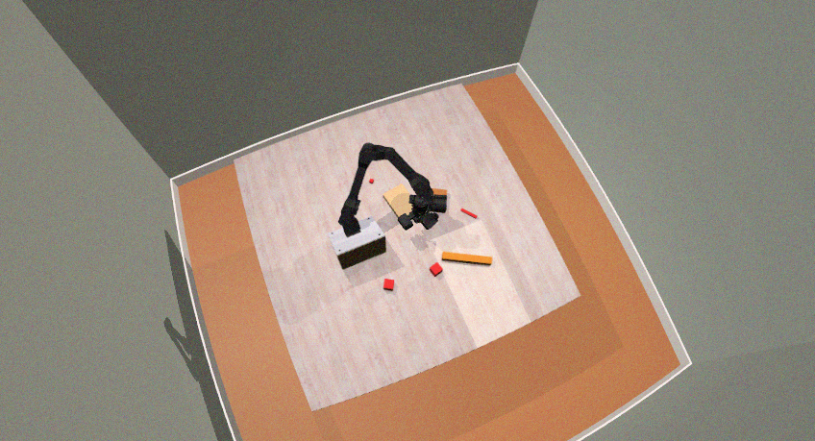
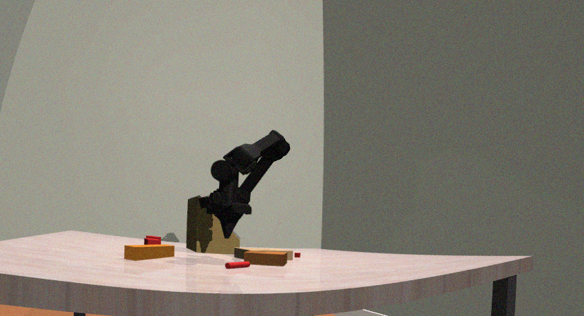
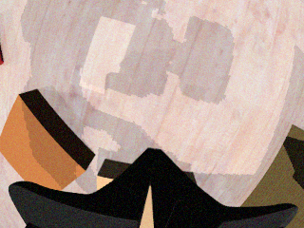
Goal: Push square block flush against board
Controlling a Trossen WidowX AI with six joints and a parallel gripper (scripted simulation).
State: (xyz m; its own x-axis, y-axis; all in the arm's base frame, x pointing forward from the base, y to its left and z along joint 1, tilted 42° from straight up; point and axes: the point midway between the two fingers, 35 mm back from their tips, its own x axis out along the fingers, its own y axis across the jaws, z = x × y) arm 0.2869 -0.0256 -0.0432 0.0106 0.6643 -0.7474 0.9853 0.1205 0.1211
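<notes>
The tan board lies 30 mm behind my gripper tip, 130 mm to the left of it and 50 mm below it. From my gripper tip the other things lie so: red peg 240 mm ahead, 40 mm to the right, 50 mm below; orange-brown square block 120 mm ahead, 80 mm to the left, 50 mm below; long orange bar 130 mm ahead, 230 mm to the right, 50 mm below.
</notes>
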